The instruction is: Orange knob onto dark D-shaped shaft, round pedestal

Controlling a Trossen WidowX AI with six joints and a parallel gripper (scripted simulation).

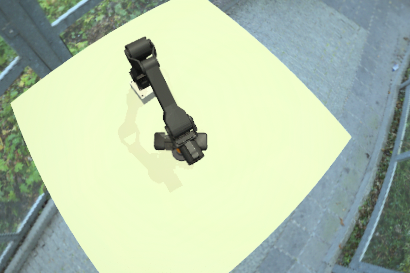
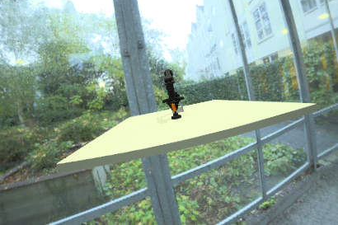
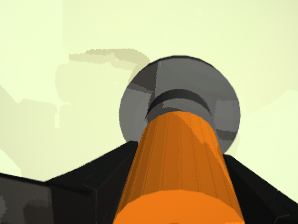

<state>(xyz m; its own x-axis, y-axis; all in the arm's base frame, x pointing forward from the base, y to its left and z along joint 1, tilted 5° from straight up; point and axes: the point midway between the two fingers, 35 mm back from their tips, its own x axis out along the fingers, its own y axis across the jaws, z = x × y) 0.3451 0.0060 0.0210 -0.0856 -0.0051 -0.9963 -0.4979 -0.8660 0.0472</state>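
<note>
The orange knob lies 20 mm above my gripper tip. Round my gripper tip: pedestal 40 mm below.
</note>
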